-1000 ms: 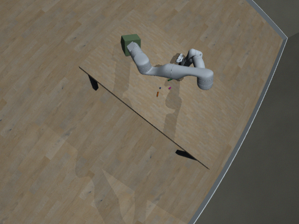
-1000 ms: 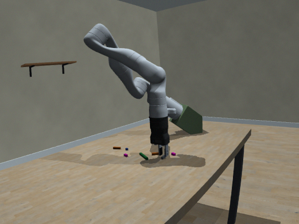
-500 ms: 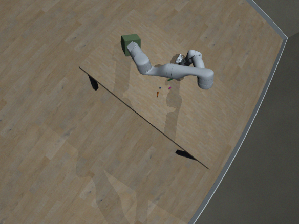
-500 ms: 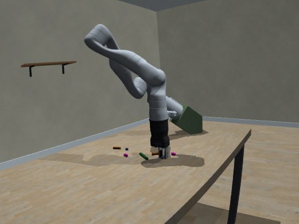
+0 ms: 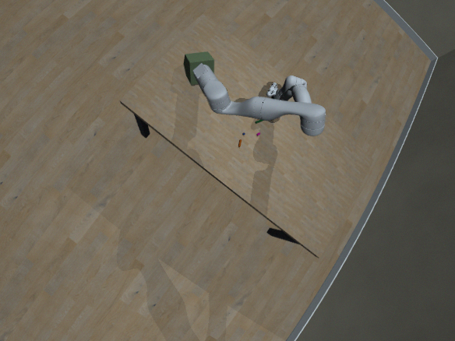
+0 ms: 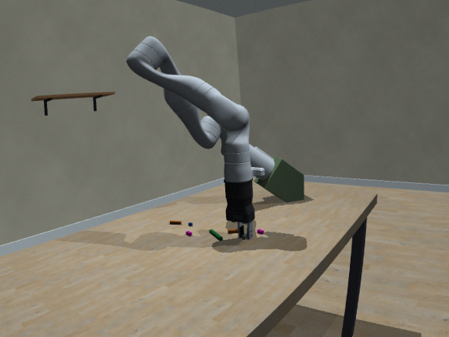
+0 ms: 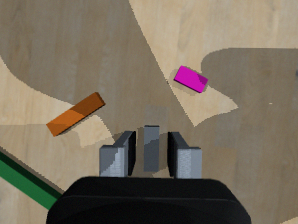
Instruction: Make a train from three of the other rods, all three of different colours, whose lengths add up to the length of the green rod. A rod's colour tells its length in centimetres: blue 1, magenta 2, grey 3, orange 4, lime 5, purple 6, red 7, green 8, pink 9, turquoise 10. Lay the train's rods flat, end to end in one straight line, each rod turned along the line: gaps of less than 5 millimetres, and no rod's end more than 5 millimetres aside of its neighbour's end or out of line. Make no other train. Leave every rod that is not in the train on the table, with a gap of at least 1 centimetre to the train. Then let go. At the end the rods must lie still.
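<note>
My hand is 1 cm above the grey rod. Round my hand: blue rod (22 cm to the right, 5 cm behind, 1 cm below); then green rod (9 cm to the right, 2 cm ahead, 1 cm below).
</note>
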